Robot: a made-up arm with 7 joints. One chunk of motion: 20 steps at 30 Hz.
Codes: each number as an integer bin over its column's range. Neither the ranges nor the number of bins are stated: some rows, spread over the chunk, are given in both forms.
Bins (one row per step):
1: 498 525 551 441 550 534 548
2: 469 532 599 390 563 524 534
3: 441 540 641 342 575 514 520
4: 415 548 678 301 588 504 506
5: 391 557 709 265 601 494 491
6: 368 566 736 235 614 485 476
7: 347 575 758 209 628 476 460
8: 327 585 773 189 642 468 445
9: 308 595 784 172 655 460 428
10: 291 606 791 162 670 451 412
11: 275 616 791 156 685 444 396
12: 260 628 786 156 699 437 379
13: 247 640 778 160 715 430 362
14: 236 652 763 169 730 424 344
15: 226 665 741 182 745 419 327
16: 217 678 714 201 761 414 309
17: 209 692 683 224 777 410 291
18: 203 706 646 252 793 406 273
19: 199 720 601 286 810 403 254
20: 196 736 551 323 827 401 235
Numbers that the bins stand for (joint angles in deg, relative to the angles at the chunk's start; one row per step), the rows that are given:
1: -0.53 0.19 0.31 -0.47 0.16 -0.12 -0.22
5: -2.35 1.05 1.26 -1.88 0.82 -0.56 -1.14
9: -3.76 2.08 1.71 -2.62 1.52 -0.93 -2.15
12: -4.58 2.97 1.72 -2.75 2.10 -1.19 -2.93
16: -5.31 4.32 1.29 -2.39 2.90 -1.44 -4.05
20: -5.66 5.89 0.31 -1.41 3.76 -1.58 -5.24
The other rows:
2: -1.02 0.38 0.60 -0.88 0.33 -0.23 -0.45
3: -1.50 0.59 0.85 -1.26 0.48 -0.34 -0.67
4: -1.94 0.81 1.07 -1.59 0.65 -0.45 -0.90
6: -2.74 1.30 1.42 -2.12 0.99 -0.66 -1.38
7: -3.10 1.54 1.55 -2.33 1.17 -0.76 -1.63
8: -3.44 1.81 1.64 -2.49 1.35 -0.85 -1.87
10: -4.05 2.38 1.75 -2.70 1.72 -1.03 -2.40
11: -4.32 2.65 1.75 -2.75 1.91 -1.11 -2.66
13: -4.80 3.30 1.67 -2.72 2.30 -1.27 -3.20
14: -4.98 3.62 1.58 -2.65 2.50 -1.33 -3.49
15: -5.15 3.97 1.45 -2.54 2.69 -1.39 -3.76
17: -5.44 4.70 1.10 -2.21 3.11 -1.49 -4.34
18: -5.55 5.08 0.88 -1.98 3.32 -1.53 -4.63
19: -5.61 5.46 0.61 -1.71 3.54 -1.56 -4.93

